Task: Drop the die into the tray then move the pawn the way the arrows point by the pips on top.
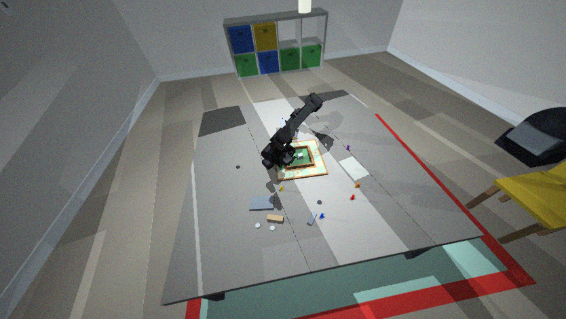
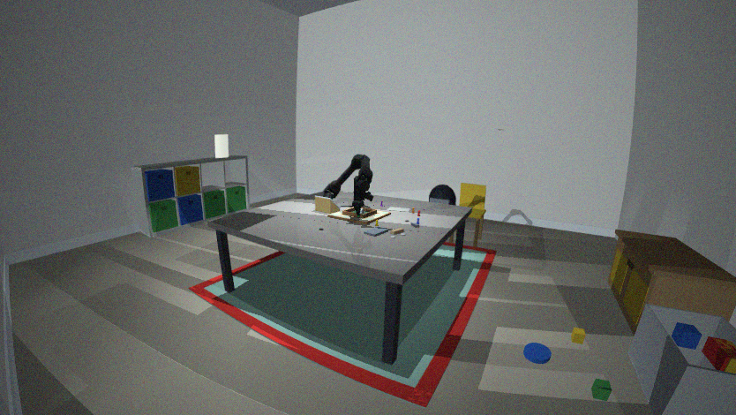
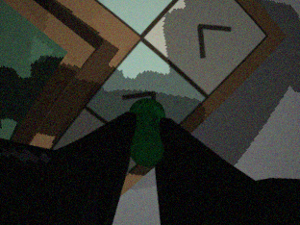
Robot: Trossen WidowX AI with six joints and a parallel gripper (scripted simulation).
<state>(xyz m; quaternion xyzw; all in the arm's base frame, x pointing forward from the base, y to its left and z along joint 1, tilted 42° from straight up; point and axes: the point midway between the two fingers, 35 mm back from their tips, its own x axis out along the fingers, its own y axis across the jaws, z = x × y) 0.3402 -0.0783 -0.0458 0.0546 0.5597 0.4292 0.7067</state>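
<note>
The green pawn lies 1 cm above my gripper tip. From my gripper tip the other things lie so: yellow pawn (13 cm ahead, 2 cm below); white die (13 cm to the left, 7 cm behind, 1 cm below); green dice tray (11 cm to the left, 7 cm behind, 3 cm below).
</note>
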